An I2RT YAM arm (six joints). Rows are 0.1 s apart.
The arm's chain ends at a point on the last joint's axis. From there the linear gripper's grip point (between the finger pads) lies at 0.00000 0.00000 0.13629 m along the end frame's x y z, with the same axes.
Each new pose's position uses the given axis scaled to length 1; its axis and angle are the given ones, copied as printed.
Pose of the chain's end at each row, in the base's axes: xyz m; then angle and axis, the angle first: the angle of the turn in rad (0 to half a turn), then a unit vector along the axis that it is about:
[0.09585 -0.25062 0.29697 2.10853 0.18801 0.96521 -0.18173]
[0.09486 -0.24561 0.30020 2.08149 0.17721 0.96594 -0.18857]
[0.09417 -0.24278 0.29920 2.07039 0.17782 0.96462 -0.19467]
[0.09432 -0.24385 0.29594 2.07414 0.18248 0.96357 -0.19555]
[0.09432 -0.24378 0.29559 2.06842 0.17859 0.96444 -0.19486]
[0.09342 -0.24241 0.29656 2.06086 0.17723 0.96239 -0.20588]
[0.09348 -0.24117 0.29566 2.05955 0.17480 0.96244 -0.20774]
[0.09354 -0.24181 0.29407 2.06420 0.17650 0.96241 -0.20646]
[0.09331 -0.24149 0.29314 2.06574 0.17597 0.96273 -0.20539]
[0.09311 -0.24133 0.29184 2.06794 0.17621 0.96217 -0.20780]
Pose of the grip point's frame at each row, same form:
[0.20179 -0.30878 0.23397 2.10853 0.18801 0.96521 -0.18173]
[0.20293 -0.30364 0.24080 2.08149 0.17721 0.96594 -0.18857]
[0.20259 -0.30191 0.24155 2.07039 0.17782 0.96462 -0.19467]
[0.20215 -0.30370 0.23793 2.07414 0.18248 0.96357 -0.19555]
[0.20281 -0.30301 0.23818 2.06842 0.17859 0.96444 -0.19486]
[0.20183 -0.30344 0.24091 2.06086 0.17723 0.96239 -0.20588]
[0.20202 -0.30225 0.24031 2.05955 0.17480 0.96244 -0.20774]
[0.20174 -0.30290 0.23808 2.06420 0.17650 0.96241 -0.20646]
[0.20151 -0.30234 0.23688 2.06574 0.17597 0.96273 -0.20539]
[0.20100 -0.30268 0.23553 2.06794 0.17621 0.96217 -0.20780]

